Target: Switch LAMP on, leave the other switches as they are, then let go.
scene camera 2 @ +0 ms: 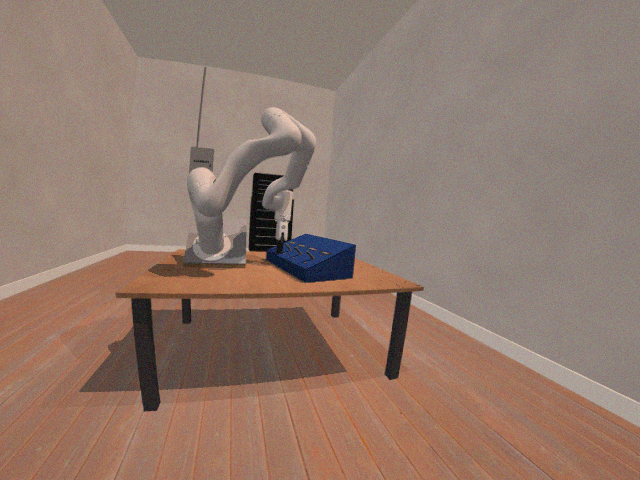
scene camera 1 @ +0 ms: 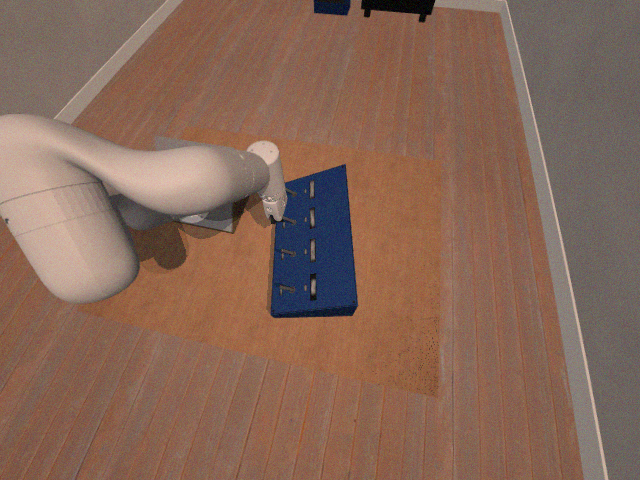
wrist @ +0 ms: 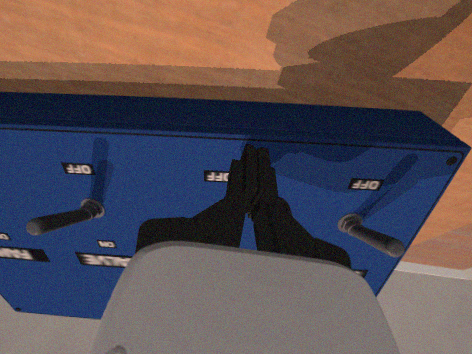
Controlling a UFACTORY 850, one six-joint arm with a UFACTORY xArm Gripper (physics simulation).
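A blue sloped switch box (scene camera 1: 330, 258) (scene camera 2: 338, 263) (wrist: 150, 200) has a row of grey lever switches. In the wrist view, the VALVE lever (wrist: 65, 217) stands left of my gripper and another lever (wrist: 372, 237) stands to the right, its name hidden. Both point away from their OFF labels. No LAMP label is readable. My gripper (scene camera 1: 275, 219) (scene camera 2: 279, 250) (wrist: 250, 159) is shut and empty, pointing down at the box's low edge, beside an OFF label (wrist: 216, 176). It is at the second lever (scene camera 1: 288, 220) from the far end; the wrist view hides that lever, so contact cannot be told.
The box stands on a wooden table (scene camera 1: 392, 258) (scene camera 2: 268, 289), beside the arm's grey base plate (scene camera 1: 224, 223) (scene camera 2: 237, 255). The FAN label (wrist: 25, 254) shows left of VALVE. The other levers (scene camera 1: 287, 253) (scene camera 1: 287, 289) stand toward the near end, and one lever (scene camera 1: 291, 191) stands at the far end.
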